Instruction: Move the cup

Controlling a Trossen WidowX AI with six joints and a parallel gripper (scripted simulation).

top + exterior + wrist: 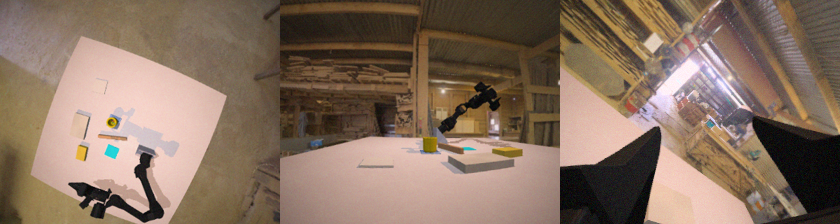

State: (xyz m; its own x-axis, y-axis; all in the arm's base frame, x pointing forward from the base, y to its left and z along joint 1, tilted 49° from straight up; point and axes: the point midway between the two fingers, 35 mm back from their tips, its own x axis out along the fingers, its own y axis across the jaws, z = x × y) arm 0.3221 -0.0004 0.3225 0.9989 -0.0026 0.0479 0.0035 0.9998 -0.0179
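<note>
The light blue pad is 40 mm behind my gripper tip, 350 mm to the right of it and 320 mm below it. From my gripper tip the other things lie so: wooden plank (70 mm behind, 240 mm to the right, 310 mm below); then yellow block (100 mm ahead, 30 mm to the right, 300 mm below); then cyan square (110 mm behind, 130 mm to the right, 320 mm below).
</note>
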